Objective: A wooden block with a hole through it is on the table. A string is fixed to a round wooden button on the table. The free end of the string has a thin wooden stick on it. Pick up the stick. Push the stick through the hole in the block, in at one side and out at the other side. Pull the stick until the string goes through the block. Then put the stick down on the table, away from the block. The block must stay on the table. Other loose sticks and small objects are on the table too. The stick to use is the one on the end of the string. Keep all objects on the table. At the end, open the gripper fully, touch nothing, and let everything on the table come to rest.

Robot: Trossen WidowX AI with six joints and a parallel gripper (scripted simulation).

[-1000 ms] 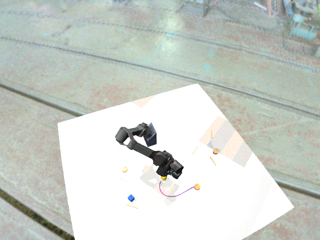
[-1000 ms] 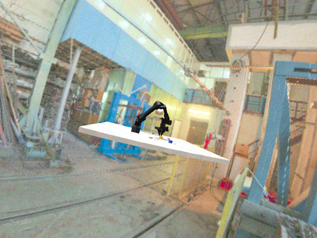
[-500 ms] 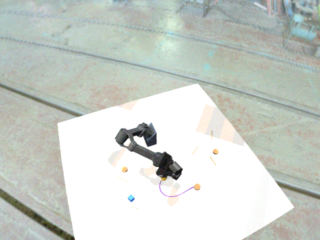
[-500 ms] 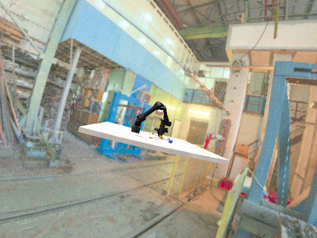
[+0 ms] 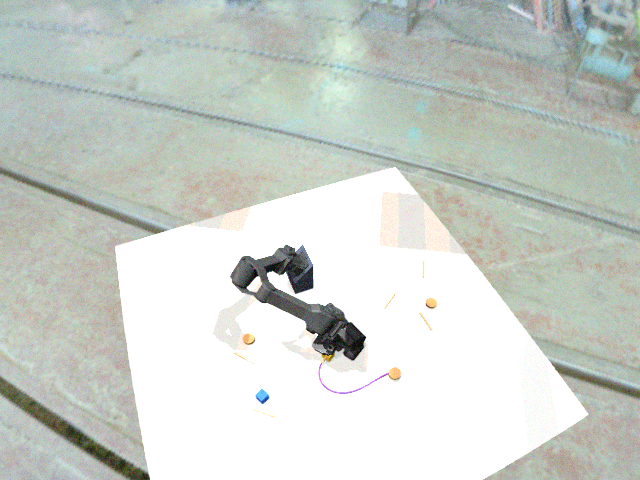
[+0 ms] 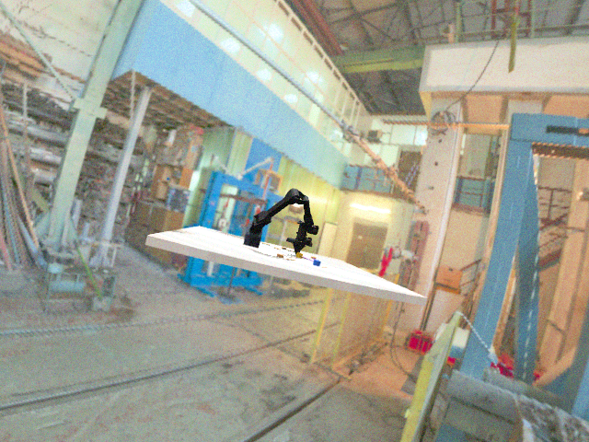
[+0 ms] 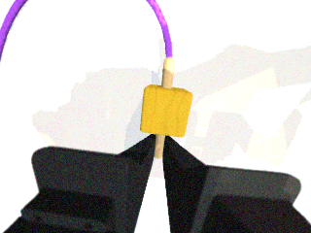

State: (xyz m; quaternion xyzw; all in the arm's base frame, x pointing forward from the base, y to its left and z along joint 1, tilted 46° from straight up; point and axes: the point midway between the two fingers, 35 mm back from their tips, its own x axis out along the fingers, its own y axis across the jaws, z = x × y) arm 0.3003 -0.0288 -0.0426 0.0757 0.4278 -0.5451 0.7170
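My gripper tip is now 20 mm to the left of the yellow wooden block and 10 mm short of it. From my gripper tip the other things lie so: blue cube (260 mm to the right, 80 mm ahead); then thin wooden stick (30 mm to the right, 20 mm ahead); then round button (150 mm to the left, 150 mm ahead).
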